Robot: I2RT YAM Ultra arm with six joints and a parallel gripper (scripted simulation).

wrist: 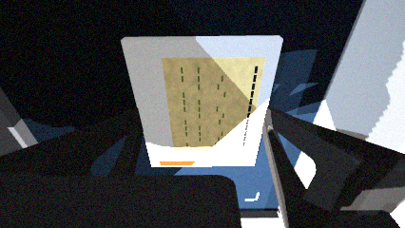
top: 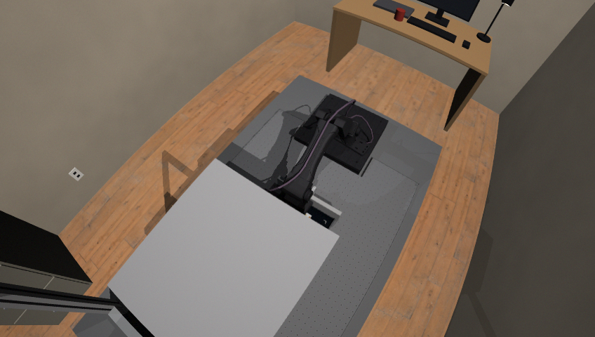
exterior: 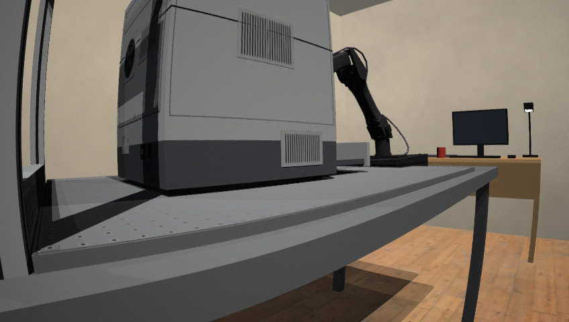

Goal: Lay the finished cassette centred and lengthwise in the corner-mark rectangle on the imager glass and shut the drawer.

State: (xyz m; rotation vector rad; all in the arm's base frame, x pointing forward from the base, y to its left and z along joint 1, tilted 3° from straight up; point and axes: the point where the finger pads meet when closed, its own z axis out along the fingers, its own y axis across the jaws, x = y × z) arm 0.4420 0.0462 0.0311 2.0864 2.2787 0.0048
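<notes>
Right now my hand is right at the finished cassette. The rest, counted from my hand: drawer 3 cm ahead, 1 cm above.
</notes>
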